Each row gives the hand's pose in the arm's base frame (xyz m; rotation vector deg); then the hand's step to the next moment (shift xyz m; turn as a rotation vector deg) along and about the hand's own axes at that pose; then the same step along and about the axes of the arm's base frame.
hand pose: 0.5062 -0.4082 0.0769 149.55 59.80 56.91
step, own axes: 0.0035 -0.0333 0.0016 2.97 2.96 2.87
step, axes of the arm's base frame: -0.0156 0.0272 -0.0118 5.06 0.03 0.45
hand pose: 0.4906 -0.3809 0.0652 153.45 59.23 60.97
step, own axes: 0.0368 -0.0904 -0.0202 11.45 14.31 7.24
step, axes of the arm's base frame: -0.0441 0.0889 0.0091 18.71 -2.75 5.52
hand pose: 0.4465 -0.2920 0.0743 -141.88 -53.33 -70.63
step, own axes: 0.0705 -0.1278 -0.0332 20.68 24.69 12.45
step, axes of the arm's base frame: -0.0699 0.1150 0.0655 32.68 -4.35 10.28
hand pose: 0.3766 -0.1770 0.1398 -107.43 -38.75 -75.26
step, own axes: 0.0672 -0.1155 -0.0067 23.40 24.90 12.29
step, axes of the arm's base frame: -0.0690 0.0632 0.0956 33.67 -4.58 12.82
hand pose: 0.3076 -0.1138 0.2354 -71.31 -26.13 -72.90
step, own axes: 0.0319 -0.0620 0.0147 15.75 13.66 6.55
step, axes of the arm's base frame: -0.0393 0.0098 0.0586 19.32 -4.01 9.39
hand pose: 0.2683 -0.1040 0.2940 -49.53 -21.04 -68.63
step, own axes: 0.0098 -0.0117 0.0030 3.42 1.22 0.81
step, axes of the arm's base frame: -0.0067 -0.0054 0.0130 2.48 -1.51 2.32
